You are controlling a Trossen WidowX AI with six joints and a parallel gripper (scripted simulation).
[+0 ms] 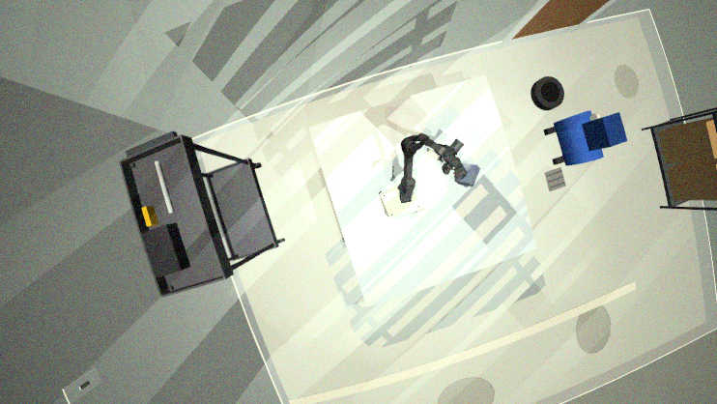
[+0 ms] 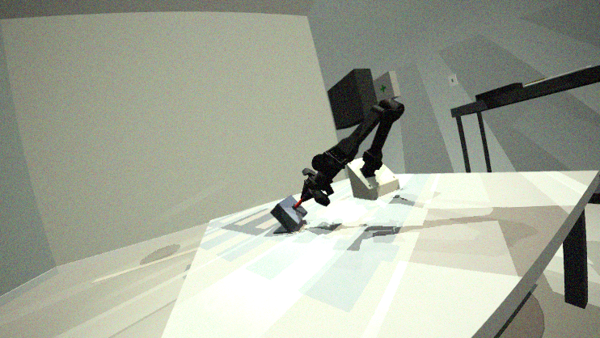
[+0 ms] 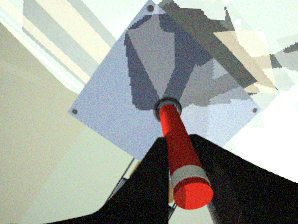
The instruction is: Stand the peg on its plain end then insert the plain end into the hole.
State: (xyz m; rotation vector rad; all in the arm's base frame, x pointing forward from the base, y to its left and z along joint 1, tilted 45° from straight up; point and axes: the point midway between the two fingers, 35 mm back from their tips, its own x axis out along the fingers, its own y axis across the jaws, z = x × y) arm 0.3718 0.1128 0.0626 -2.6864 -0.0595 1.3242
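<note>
The sloped panel is 50 mm ahead of my gripper tip, 40 mm to the right of it and 40 mm below it. Round my gripper tip: red peg: 10 mm behind, 10 mm to the left, 10 mm above.
</note>
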